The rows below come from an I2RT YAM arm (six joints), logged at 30 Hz.
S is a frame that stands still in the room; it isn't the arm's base.
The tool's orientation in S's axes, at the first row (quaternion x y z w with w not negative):
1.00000 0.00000 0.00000 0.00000
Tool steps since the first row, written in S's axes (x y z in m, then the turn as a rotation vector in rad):
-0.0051 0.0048 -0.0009 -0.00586 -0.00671 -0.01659
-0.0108 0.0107 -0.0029 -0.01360 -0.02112 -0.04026
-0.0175 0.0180 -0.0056 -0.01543 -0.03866 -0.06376
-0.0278 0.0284 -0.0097 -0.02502 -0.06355 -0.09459
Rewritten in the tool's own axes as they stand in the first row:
-0.0051 -0.0048 0.0009 -0.00586 0.00671 0.01659
-0.0108 -0.0107 0.0029 -0.01360 0.02112 0.04026
-0.0175 -0.0180 0.0056 -0.01543 0.03866 0.06376
-0.0278 -0.0284 0.0097 -0.02502 0.06355 0.09459

